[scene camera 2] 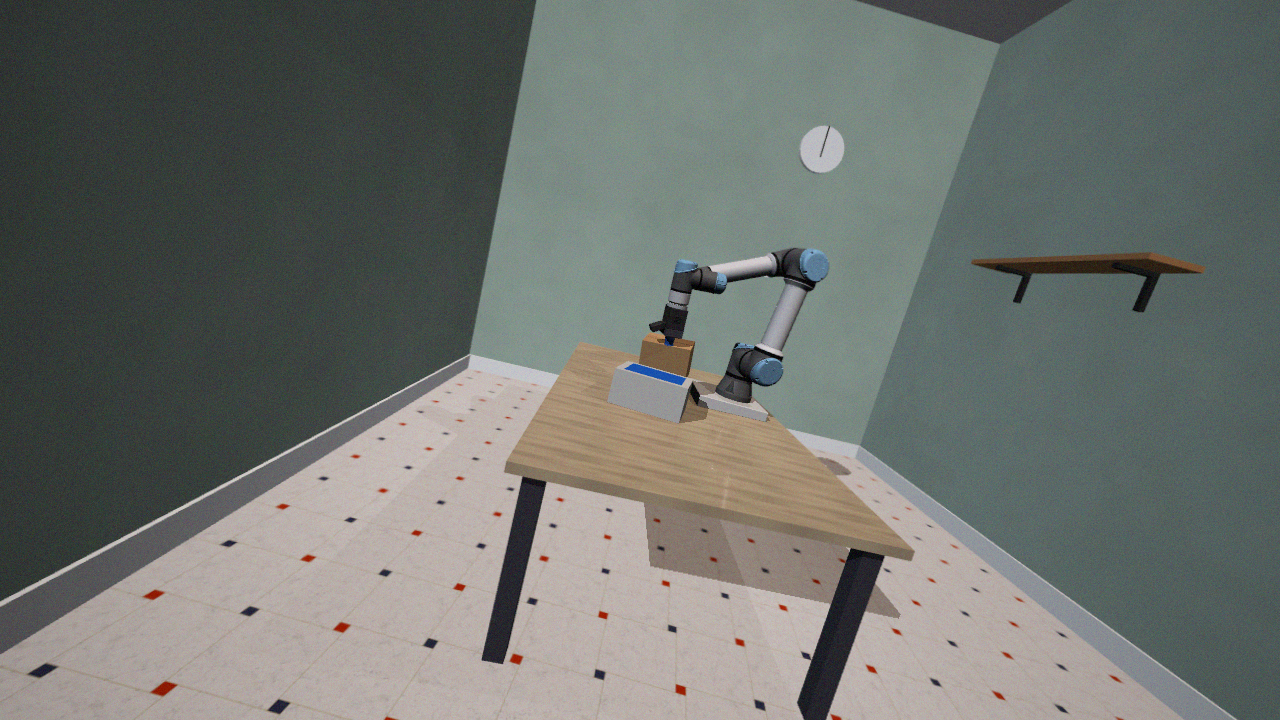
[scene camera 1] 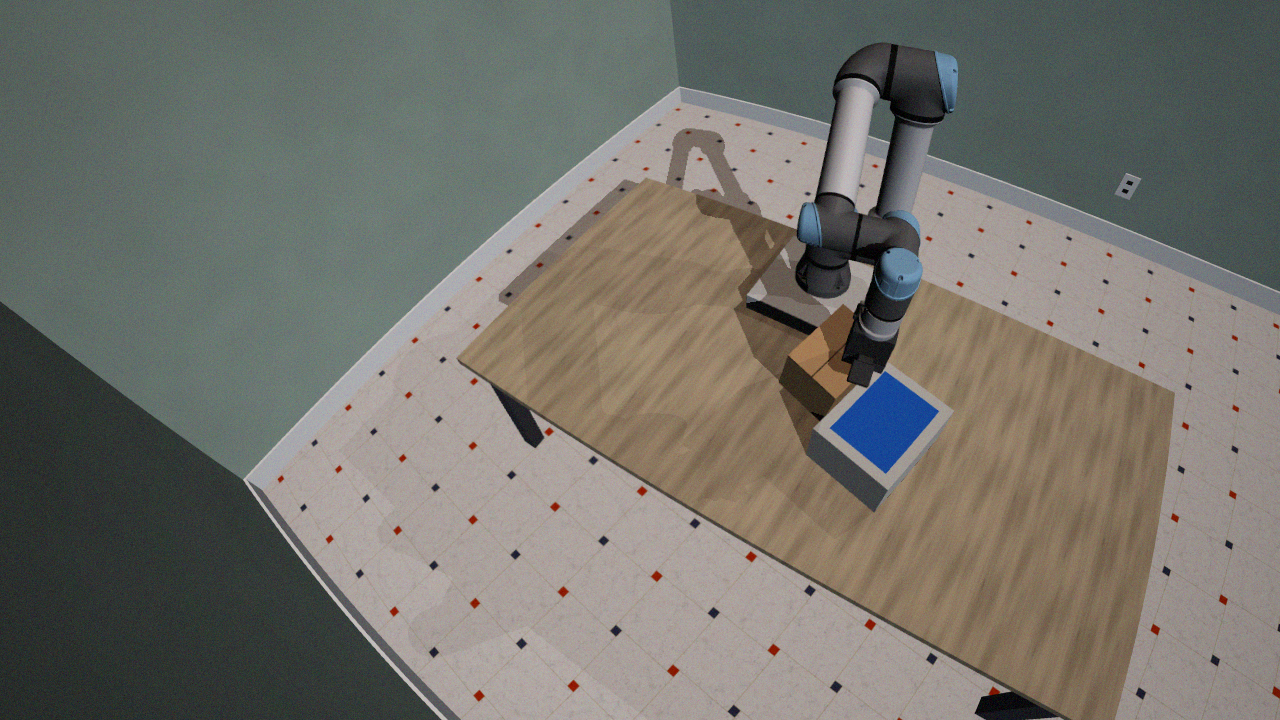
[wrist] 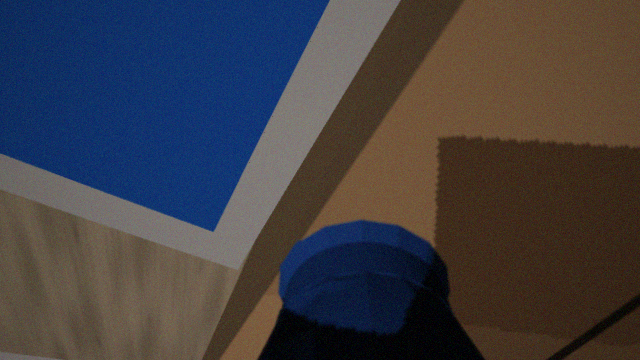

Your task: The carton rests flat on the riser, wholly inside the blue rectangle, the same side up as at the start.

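Where they show: hand, its tool point: (scene camera 2: 667, 347) (wrist: 346, 243); arm's base, origin of its link: (scene camera 2: 732, 396) (scene camera 1: 822, 277).
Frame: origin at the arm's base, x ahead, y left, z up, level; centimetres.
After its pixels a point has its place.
A brown carton (scene camera 1: 810, 357) @[z 18.5, x 41.0, y 4.7 cm] (scene camera 2: 677, 356) @[z 14.3, x 35.0, y 17.4 cm] (wrist: 514, 67) @[z 17.2, x 42.9, y 12.8 cm] stands on the table just behind the grey riser (scene camera 1: 840, 470) @[z 0.8, x 54.0, y 17.2 cm] (scene camera 2: 645, 397) @[z 1.0, x 47.7, y 32.2 cm] (wrist: 277, 147) @[z 7.7, x 36.7, y 17.0 cm], outside the blue rectangle (scene camera 1: 885, 420) @[z 7.7, x 43.4, y 23.3 cm] (scene camera 2: 653, 373) @[z 7.7, x 44.3, y 23.8 cm] (wrist: 133, 89) @[z 7.7, x 39.3, y 23.5 cm] on the riser's top. My suction cup (scene camera 1: 862, 375) @[z 16.4, x 38.6, y 14.7 cm] (scene camera 2: 669, 337) (wrist: 362, 268) sits on the carton's top face, close to the edge that faces the riser, and is attached to it. A dark strip separates the carton's edge from the riser's rim in the wrist view. The carton's base is hidden behind the riser in scene camera 2. I cannot tell if it is off the table.
The wooden table (scene camera 1: 626, 313) @[z -4.3, x 25.5, y -47.4 cm] (scene camera 2: 697, 465) @[z -4.3, x 42.2, y 71.4 cm] (wrist: 89, 291) @[z -4.3, x 8.8, y 42.4 cm] carries the riser near its middle. The arm's base (scene camera 1: 822, 273) @[z 7.3, x 5.8, y 0.4 cm] (scene camera 2: 737, 393) @[z 3.0, x 2.0, y 7.0 cm] is mounted just behind the carton. A wall shelf (scene camera 2: 1083, 263) hangs far to the right.
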